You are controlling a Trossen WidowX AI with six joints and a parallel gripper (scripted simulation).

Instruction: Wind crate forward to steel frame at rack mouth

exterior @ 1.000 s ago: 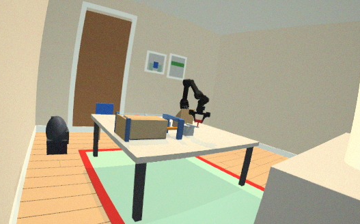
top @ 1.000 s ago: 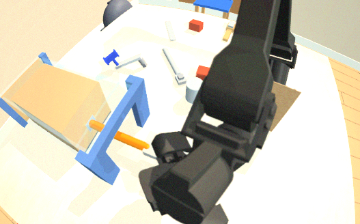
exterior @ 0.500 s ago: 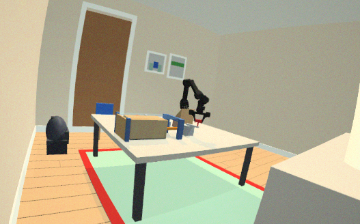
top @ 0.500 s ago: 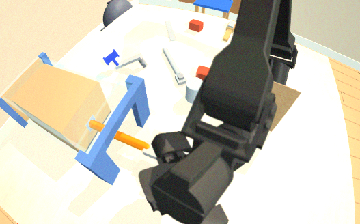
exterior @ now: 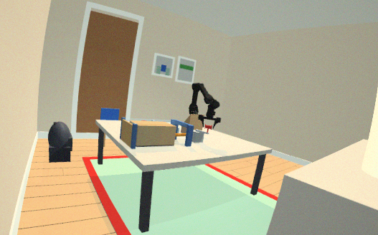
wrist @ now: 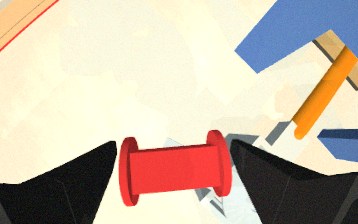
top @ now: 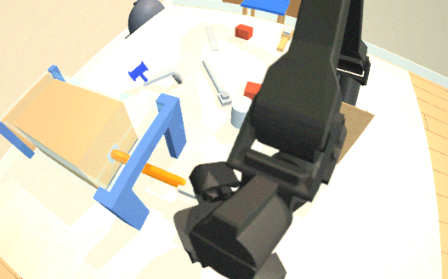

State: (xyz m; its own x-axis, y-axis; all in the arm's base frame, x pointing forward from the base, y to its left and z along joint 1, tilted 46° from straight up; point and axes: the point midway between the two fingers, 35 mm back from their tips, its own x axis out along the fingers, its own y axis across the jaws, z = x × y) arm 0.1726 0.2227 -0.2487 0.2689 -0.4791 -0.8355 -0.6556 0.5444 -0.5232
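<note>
My gripper tip is 10 mm past the red spool-shaped grip and 10 mm to the left of it. The rest, counted from my gripper tip: grey winch 110 mm to the right, 100 mm below; then winch handle 40 mm to the right, 30 mm below; then blue steel frame 170 mm ahead, 120 mm to the right, 30 mm below.
</note>
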